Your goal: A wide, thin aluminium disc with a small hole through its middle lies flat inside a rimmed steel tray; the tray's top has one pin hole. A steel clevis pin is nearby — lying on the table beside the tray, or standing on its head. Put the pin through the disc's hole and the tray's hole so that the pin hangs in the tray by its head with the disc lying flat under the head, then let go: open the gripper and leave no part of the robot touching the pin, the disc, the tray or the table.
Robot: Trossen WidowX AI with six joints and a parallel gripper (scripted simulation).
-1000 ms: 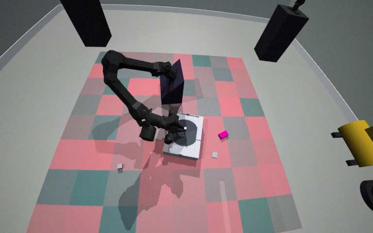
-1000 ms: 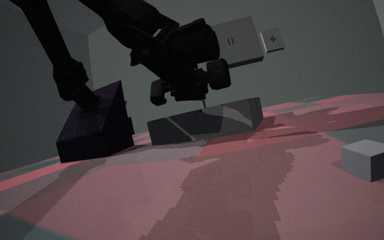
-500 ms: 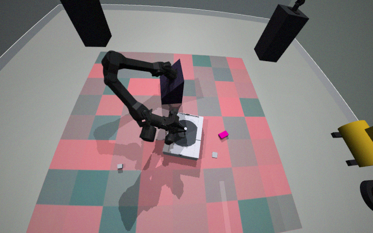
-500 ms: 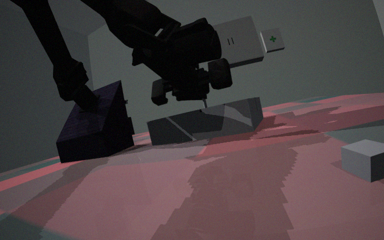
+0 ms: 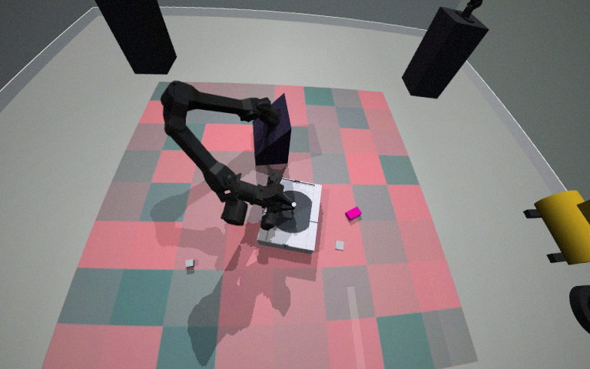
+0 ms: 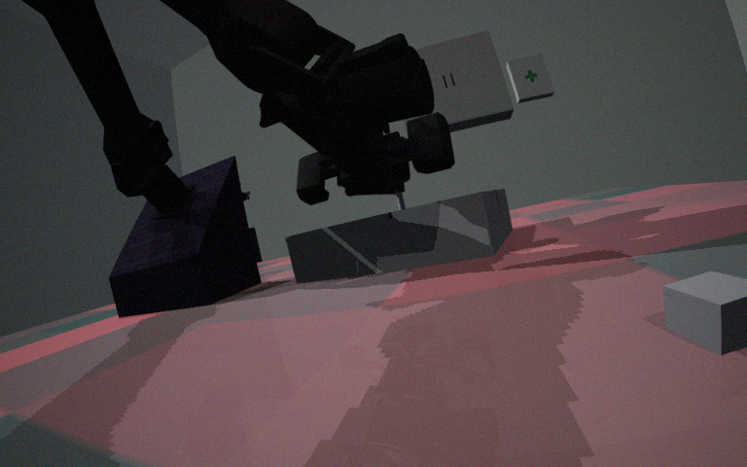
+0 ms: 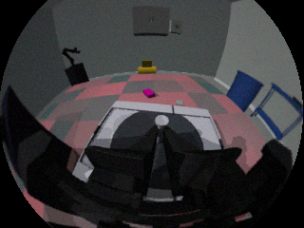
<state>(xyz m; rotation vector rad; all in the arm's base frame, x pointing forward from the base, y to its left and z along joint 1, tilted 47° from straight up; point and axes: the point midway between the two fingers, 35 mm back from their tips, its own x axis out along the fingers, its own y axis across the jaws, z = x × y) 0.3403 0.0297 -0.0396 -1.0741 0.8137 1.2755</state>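
My gripper tip is 10 mm above the steel clevis pin. The rest, counted from my gripper tip: dark aluminium disc (30 mm below, 10 mm to the right); then grey cube (340 mm to the right, 180 mm ahead, 80 mm below); then steel tray (40 mm below, 10 mm to the right).
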